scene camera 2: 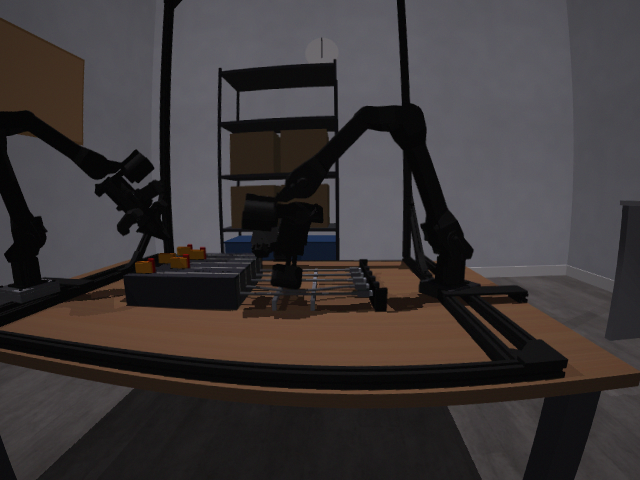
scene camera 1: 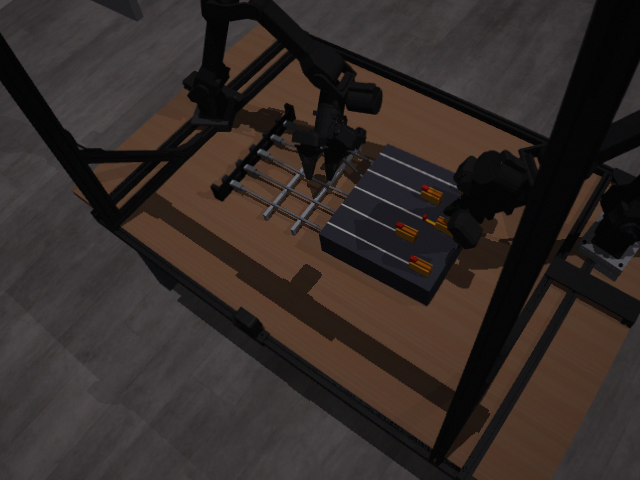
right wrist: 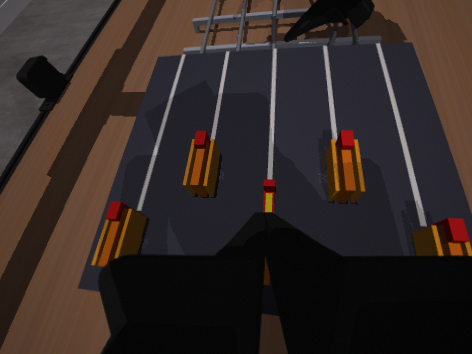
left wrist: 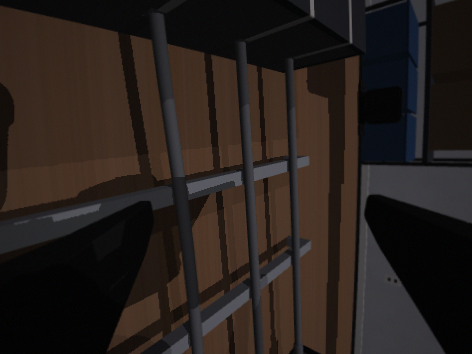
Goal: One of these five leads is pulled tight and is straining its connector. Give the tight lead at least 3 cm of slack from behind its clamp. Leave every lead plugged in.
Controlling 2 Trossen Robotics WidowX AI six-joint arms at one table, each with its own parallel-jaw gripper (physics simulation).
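Observation:
Five leads run from grey plugs at the black rail over two bars to a dark block. The middle lead ends at a red piece with a yellow part; its orange clamp is mostly hidden under my right gripper in the right wrist view. My right gripper is shut, fingertips together just behind the yellow part, nothing visible between them. My left gripper is open above the leads.
Other orange clamps with red ends stand on the block at both sides of the middle one. Two grey cross bars lie under the leads. Two leads at the right look curved near the left gripper's finger. Black frame posts surround the table.

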